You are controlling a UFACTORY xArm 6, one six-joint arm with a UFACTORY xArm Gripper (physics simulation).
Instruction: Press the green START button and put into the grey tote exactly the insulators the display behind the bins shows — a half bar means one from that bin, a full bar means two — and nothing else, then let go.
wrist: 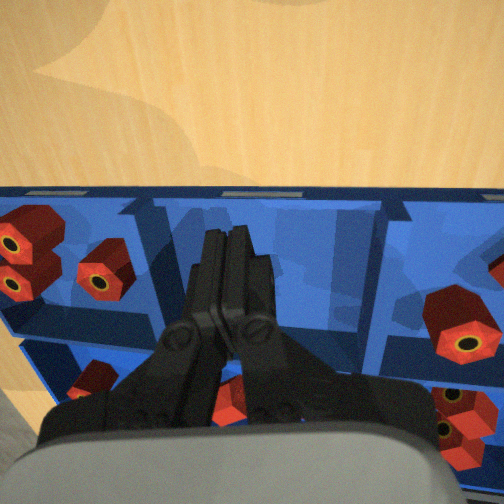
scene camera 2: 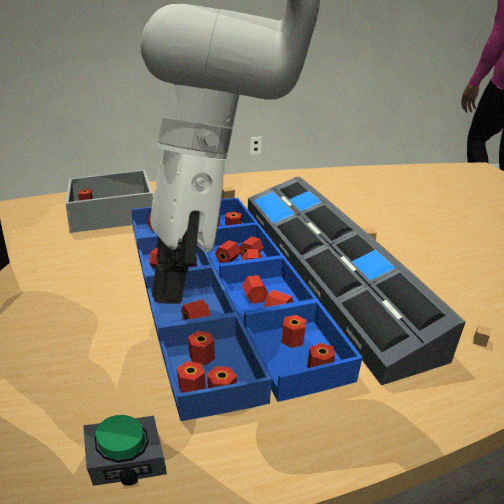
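Observation:
My gripper point(scene camera 2: 169, 292) is shut with nothing between its fingers, as the wrist view point(wrist: 227, 237) shows. It hangs low in the blue bin rack point(scene camera 2: 240, 300), in the left column's second compartment from the front. One red insulator point(scene camera 2: 196, 309) lies in that compartment just in front of the fingers. The grey tote point(scene camera 2: 107, 197) at the back left holds one red insulator point(scene camera 2: 85, 194). The display point(scene camera 2: 350, 270) shows both blue halves lit at its far end point(scene camera 2: 287, 204) and one blue half lit further forward point(scene camera 2: 372, 264). The green START button point(scene camera 2: 120, 436) sits at the front left.
The other compartments hold red insulators, such as three at the front left point(scene camera 2: 202, 362) and two at the front right point(scene camera 2: 305, 340). A small brown block point(scene camera 2: 481, 336) lies right of the display. A person point(scene camera 2: 487, 85) stands at the back right.

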